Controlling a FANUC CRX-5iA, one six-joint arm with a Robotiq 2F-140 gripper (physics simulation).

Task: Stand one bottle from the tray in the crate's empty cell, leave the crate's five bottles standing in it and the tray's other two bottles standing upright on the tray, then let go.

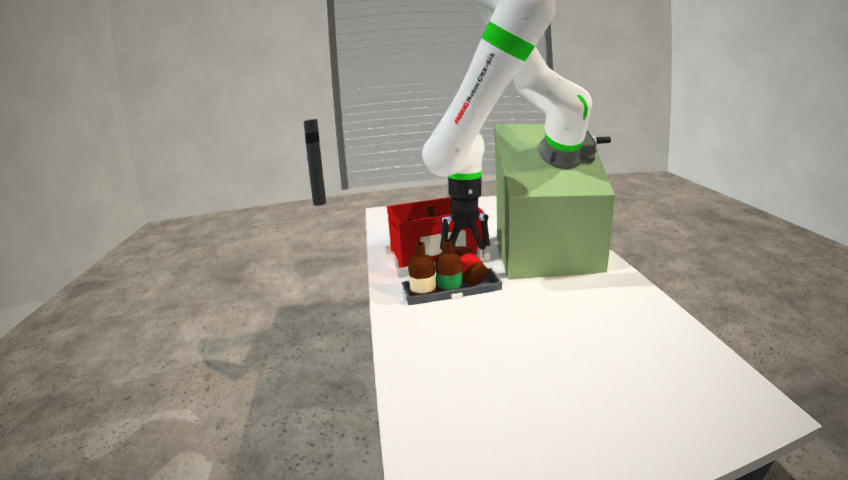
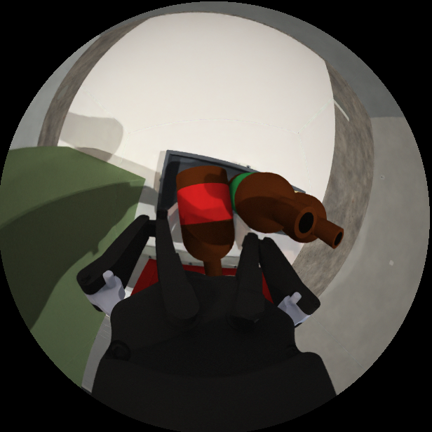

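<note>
The red-labelled brown bottle is tilted, its base end over the tray and its neck towards the red crate. My gripper points down and is shut on this bottle, one finger on each side. The green-labelled bottle stands upright on the tray, close beside it. The cream-labelled bottle stands upright at the tray's far end. A bottle neck shows inside the crate; its cells are mostly hidden.
The green block that carries the arm stands beside the crate and tray. The crate stands close behind the tray on the white table. A dark post shows left of the table.
</note>
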